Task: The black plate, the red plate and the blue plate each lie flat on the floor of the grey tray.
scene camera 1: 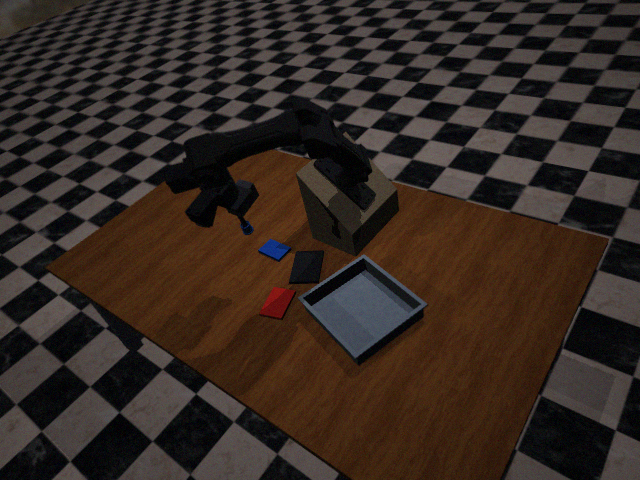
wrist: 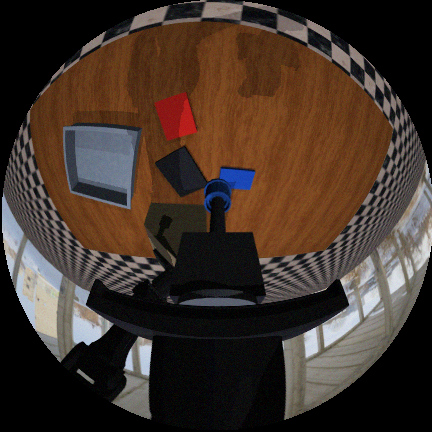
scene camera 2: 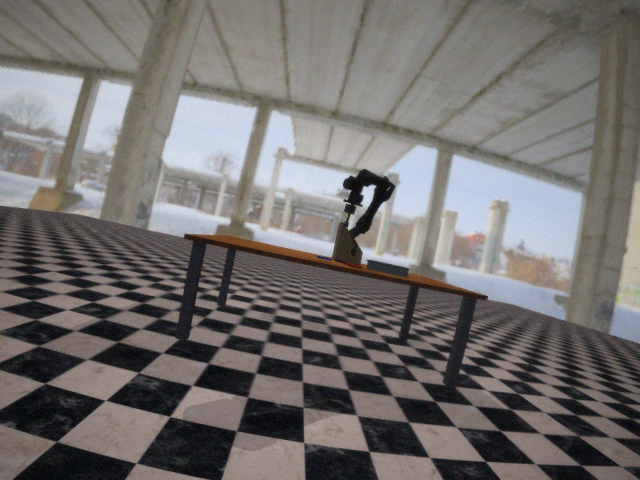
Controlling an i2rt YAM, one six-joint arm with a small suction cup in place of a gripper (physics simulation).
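Pixels of known places: hand at its tool point: (scene camera 1: 248, 230) (wrist: 217, 190) (scene camera 2: 345, 226); arm's base at its link origin: (scene camera 1: 344, 180) (scene camera 2: 349, 235).
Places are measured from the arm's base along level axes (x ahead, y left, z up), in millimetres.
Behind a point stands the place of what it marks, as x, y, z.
The blue plate (scene camera 1: 274, 249) @[199, -161, -165] (wrist: 239, 178) @[200, -172, -165] lies flat on the table; in the wrist view the suction cup covers its lower left corner. The black plate (scene camera 1: 307, 266) @[216, -22, -165] (wrist: 181, 171) @[221, -27, -165] lies flat on the table between the blue plate and the grey tray. The red plate (scene camera 1: 278, 303) @[365, -15, -164] (wrist: 176, 116) @[361, -24, -165] lies flat on the table, beside the tray. The grey tray (scene camera 1: 390, 332) @[336, 317, -126] (wrist: 135, 165) @[251, 94, -163] (scene camera 2: 387, 267) @[384, 167, -143] stands upright; no plate shows on its floor. My gripper, a blue suction cup (scene camera 1: 247, 228) (wrist: 217, 195) (scene camera 2: 345, 224), is open, holds nothing and hangs above the table near the blue plate.
The arm's beige wedge-shaped base (scene camera 1: 336, 222) @[112, 33, -61] (scene camera 2: 345, 248) @[106, -31, -88] (wrist: 175, 220) @[108, -5, -106] stands on the wooden table (scene camera 1: 465, 268) @[34, 378, -174] (scene camera 2: 248, 249) @[602, -564, -183] (wrist: 300, 150) @[297, -330, -174], behind the black plate and tray. The table's edges drop to a checkered floor (scene camera 1: 62, 408). Arm shadows fall on the table.
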